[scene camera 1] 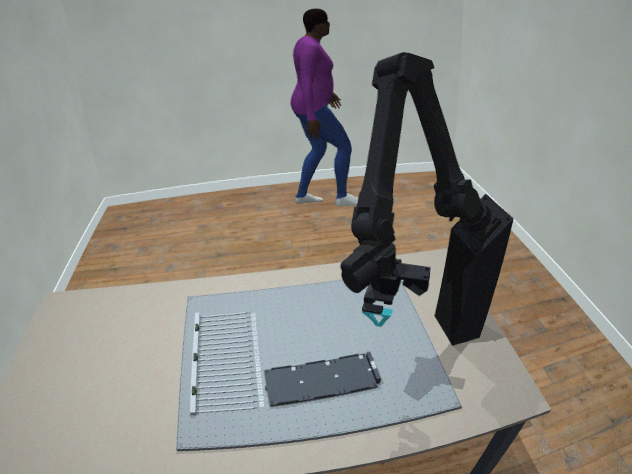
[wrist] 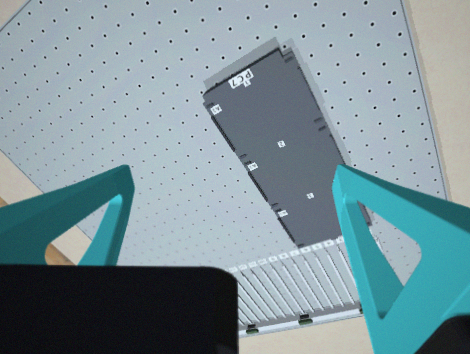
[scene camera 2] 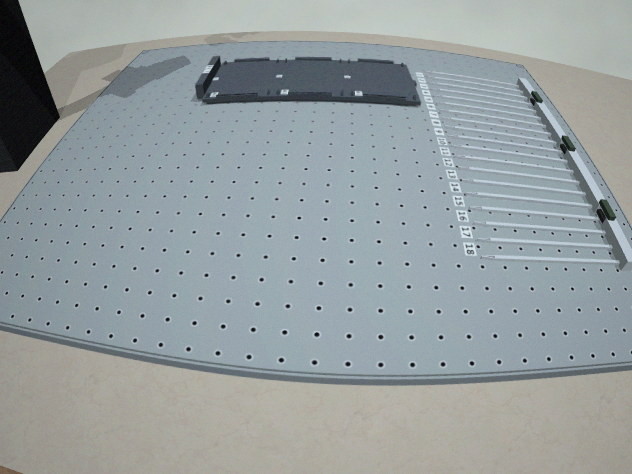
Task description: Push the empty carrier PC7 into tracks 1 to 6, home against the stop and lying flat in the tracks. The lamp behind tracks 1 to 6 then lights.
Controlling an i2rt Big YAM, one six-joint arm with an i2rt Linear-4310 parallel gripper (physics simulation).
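Pixels of known places: gripper, fingertip midpoint: (scene camera 1: 383,311) (wrist: 233,176); arm's base at its link origin: (scene camera 1: 481,222).
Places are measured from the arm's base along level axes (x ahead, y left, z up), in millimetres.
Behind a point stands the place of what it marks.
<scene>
The dark carrier PC7 (scene camera 1: 316,382) {x 523, y 73, z -389 mm} (scene camera 2: 316,81) {x 516, y 44, z -389 mm} (wrist: 270,125) {x 429, y 72, z -389 mm} lies on the grey perforated board, its raised labelled end away from the tracks and its other end beside the low track numbers, outside the tracks. The thin pale tracks (scene camera 1: 224,354) {x 766, y -121, z -398 mm} (scene camera 2: 515,168) {x 753, y -155, z -399 mm} (wrist: 320,280) {x 770, y -30, z -399 mm} run to the white stop bar (scene camera 1: 193,372) {x 873, y -55, z -383 mm} (scene camera 2: 581,165) {x 857, y -163, z -384 mm} (wrist: 335,318), which carries several small dark green blocks. No lit lamp shows. My gripper (scene camera 1: 378,317) {x 353, y 107, z -125 mm} (wrist: 233,176) {x 353, y 107, z -125 mm} is open and empty, high above the board with teal fingers wide apart; it does not show in scene camera 2.
The perforated board (scene camera 1: 326,321) {x 413, y -173, z -399 mm} (scene camera 2: 255,244) {x 440, y -260, z -399 mm} (wrist: 165,60) {x 276, y 5, z -399 mm} lies on the beige table (scene camera 1: 102,346) {x 1212, y -267, z -412 mm} (scene camera 2: 255,423) {x 439, y -427, z -412 mm}. The arm's black pedestal (scene camera 1: 472,280) {x 54, y 76, z -138 mm} (scene camera 2: 22,91) {x 57, y 7, z -320 mm} stands at the table's side. A person (scene camera 1: 316,76) in a purple top stands on the wooden floor beyond the table.
</scene>
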